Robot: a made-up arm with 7 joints. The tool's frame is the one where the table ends. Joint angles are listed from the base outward.
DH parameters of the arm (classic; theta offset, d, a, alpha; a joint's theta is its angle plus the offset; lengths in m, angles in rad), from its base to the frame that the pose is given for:
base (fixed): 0 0 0 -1.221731
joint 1: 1.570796 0 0 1.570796
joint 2: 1.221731 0 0 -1.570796
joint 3: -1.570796 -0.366 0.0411 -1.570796
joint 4: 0 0 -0.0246 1.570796
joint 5: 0 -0.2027 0 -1.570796
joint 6: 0 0 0 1.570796
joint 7: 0 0 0 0
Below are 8 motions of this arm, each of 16 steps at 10 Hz.
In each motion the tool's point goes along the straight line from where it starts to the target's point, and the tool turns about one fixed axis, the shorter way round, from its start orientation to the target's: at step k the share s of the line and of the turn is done. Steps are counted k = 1, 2, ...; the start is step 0. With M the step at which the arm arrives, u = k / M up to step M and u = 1 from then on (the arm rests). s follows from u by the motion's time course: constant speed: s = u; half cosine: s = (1 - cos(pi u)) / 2; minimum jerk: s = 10 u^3 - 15 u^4 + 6 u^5.
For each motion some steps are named. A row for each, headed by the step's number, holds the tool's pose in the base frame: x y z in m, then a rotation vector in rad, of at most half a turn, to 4 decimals.
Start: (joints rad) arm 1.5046 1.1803 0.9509 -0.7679 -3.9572 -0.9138 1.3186
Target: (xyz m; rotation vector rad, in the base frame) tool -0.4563 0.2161 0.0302 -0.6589 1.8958 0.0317
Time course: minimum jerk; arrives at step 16
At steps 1, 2, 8, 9, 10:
1: -0.2513 0.4896 0.0589 -0.2374 2.6512 -1.0573
2: -0.2541 0.4858 0.0585 -0.2454 2.6436 -1.0402
8: -0.3536 0.3532 0.0446 -0.4856 2.3212 -0.4783
9: -0.3774 0.3214 0.0413 -0.5321 2.2297 -0.3538
10: -0.3998 0.2915 0.0381 -0.5722 2.1397 -0.2404

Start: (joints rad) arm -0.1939 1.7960 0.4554 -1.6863 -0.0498 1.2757 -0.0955
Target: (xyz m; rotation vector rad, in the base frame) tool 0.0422 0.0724 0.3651 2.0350 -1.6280 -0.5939
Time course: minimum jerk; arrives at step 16
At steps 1, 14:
1: 0.2039 0.3190 0.2262 1.9120 -0.7903 0.0350
14: 0.0448 0.0764 0.3629 2.0355 -1.6144 -0.5828

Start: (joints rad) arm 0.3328 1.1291 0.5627 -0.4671 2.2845 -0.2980 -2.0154
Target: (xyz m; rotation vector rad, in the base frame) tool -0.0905 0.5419 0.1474 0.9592 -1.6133 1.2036
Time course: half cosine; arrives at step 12
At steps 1, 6, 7, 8, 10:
1: -0.0289 0.5336 -0.1898 1.4176 -0.4214 0.5395
6: -0.0592 0.5377 -0.0241 1.2536 -1.0137 0.8819
7: -0.0673 0.5388 0.0203 1.1901 -1.1708 0.9688
8: -0.0748 0.5398 0.0616 1.1231 -1.3162 1.0477
10: -0.0863 0.5413 0.1244 1.0065 -1.5344 1.1629

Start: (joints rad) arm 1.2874 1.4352 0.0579 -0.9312 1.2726 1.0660 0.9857
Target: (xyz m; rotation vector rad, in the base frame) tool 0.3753 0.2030 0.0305 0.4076 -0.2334 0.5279
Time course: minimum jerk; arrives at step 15
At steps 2, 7, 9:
2: -0.1542 0.5038 -0.0727 1.0949 0.4551 1.5803
7: 0.0717 0.3755 -0.0286 0.8093 0.1402 1.1388
9: 0.2039 0.3004 -0.0029 0.6367 -0.0290 0.8749

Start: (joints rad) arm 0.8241 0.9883 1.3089 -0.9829 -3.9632 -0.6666 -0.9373
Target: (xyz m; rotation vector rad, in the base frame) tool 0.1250 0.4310 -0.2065 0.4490 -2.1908 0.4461
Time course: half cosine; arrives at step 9
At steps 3, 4, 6, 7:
3: -0.1011 0.4843 -0.1001 1.3380 -1.9057 1.3312
4: -0.0519 0.4727 -0.1233 1.1479 -2.0117 1.1419
6: 0.0496 0.4488 -0.1710 0.7478 -2.1517 0.7435
7: 0.0897 0.4393 -0.1899 0.5887 -2.1791 0.5851

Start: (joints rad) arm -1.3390 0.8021 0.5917 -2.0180 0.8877 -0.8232 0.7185
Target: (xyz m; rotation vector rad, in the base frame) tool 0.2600 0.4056 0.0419 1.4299 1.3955 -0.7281
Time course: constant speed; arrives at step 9
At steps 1, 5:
1: 0.2529 0.2105 0.1978 1.1121 1.6199 0.3295
5: 0.2564 0.3080 0.1198 1.2973 1.5427 -0.1970

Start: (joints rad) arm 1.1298 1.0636 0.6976 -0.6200 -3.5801 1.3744 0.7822
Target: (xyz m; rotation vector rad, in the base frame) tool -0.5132 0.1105 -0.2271 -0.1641 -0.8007 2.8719
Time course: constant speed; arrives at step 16
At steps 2, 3, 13, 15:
2: -0.3041 0.4369 -0.1045 -1.0015 -0.5266 2.5471
3: -0.3190 0.4136 -0.1132 -0.9470 -0.5472 2.5779
13: -0.4684 0.1805 -0.2008 -0.3562 -0.7453 2.8229
15: -0.4983 0.1338 -0.2183 -0.2288 -0.7825 2.8569

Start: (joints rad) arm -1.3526 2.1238 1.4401 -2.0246 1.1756 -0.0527 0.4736
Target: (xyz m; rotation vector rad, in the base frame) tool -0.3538 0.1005 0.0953 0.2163 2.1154 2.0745
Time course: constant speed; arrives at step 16
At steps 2, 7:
2: -0.2844 0.1873 0.1613 -0.1202 1.7305 1.1156
7: -0.3092 0.1563 0.1377 -0.0156 1.8928 1.4470

